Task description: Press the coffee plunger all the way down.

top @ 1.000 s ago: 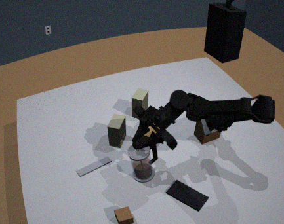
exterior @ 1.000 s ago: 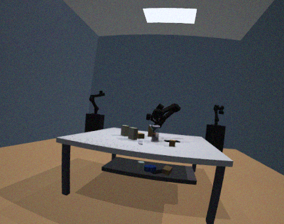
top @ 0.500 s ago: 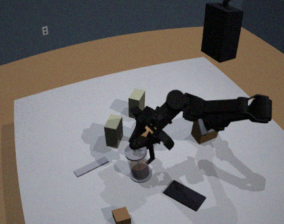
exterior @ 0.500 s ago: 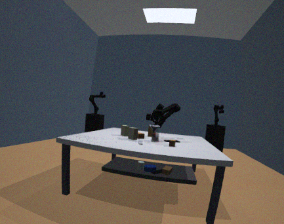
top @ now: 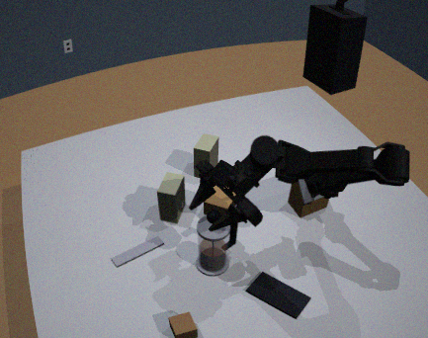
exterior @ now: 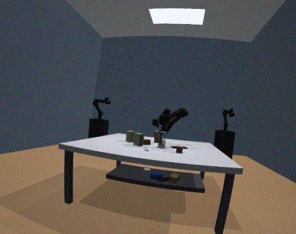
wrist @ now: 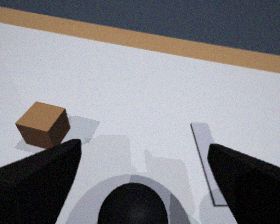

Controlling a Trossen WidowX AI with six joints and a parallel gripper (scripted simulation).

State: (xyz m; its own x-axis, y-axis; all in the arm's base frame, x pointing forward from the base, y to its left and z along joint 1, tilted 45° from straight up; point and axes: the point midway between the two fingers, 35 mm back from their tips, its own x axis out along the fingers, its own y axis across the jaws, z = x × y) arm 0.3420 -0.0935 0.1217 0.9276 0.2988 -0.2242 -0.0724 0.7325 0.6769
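Right now my gripper tip is 100 mm above the glass coffee press and 50 mm past it. Round my gripper tip: grey flat strip (180 mm below, 120 mm to the right, 120 mm ahead); small brown cube (160 mm below, 150 mm to the left, 130 mm ahead).
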